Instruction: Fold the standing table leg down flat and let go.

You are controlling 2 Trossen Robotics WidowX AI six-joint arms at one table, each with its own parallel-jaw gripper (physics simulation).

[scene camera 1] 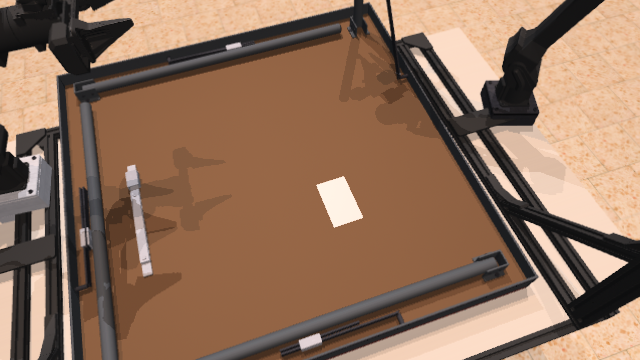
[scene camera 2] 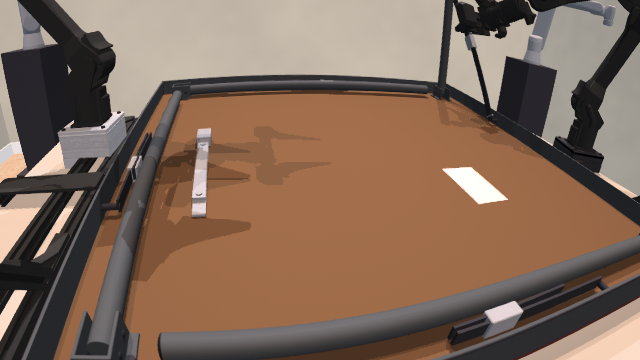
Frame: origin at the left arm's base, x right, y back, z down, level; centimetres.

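Seen in the pictures: left gripper, fingertip midpoint: (scene camera 1: 131, 3); right gripper, fingertip midpoint: (scene camera 2: 458, 30); left arm's base at its link origin: (scene camera 1: 10, 179) (scene camera 2: 92, 121); right arm's base at its link origin: (scene camera 1: 512, 95) (scene camera 2: 579, 146).
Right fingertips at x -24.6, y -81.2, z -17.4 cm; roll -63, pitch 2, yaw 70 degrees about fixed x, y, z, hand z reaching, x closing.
Pixels of each thing's top centre, then the offset from my right fingertips to it. "spot": a spot on its surface instead.
- standing table leg at a spot on its surface: (scene camera 1: 358, 11) spot: dx -0.7, dy +2.4, dz +13.6 cm
- white slider at a spot on its surface: (scene camera 2: 471, 42) spot: dx +6.8, dy -0.1, dz +2.3 cm
- white bar at its top centre: (scene camera 2: 201, 153) (scene camera 1: 136, 213) dx +38.0, dy +58.2, dz +18.8 cm
- white rectangle at a spot on its surface: (scene camera 2: 475, 185) (scene camera 1: 339, 203) spot: dx +44.9, dy +20.2, dz +20.9 cm
The standing table leg (scene camera 1: 358, 11) (scene camera 2: 445, 47) is a dark tube, upright in its bracket at the tray's far right corner; its top is cut off in both views. Its thin black brace (scene camera 1: 393, 37) (scene camera 2: 481, 80) slants from the right edge up toward the right gripper, with a white slider (scene camera 2: 471, 42) near its upper end. My right gripper (scene camera 2: 471, 22) is mostly shut, right of the leg and just above the slider, with no thing seen between its fingers; its fingertips are hard to make out. My left gripper (scene camera 1: 106, 46) is open and empty, above the far left corner.
Three other legs (scene camera 1: 215, 60) (scene camera 2: 310, 86) lie flat along the edges of the brown table underside (scene camera 1: 240, 135) (scene camera 2: 320, 210). A white bar (scene camera 1: 140, 225) (scene camera 2: 200, 170) lies near the left leg. A white rectangle (scene camera 1: 340, 201) (scene camera 2: 475, 185) lies right of centre. A dark rim surrounds the panel.
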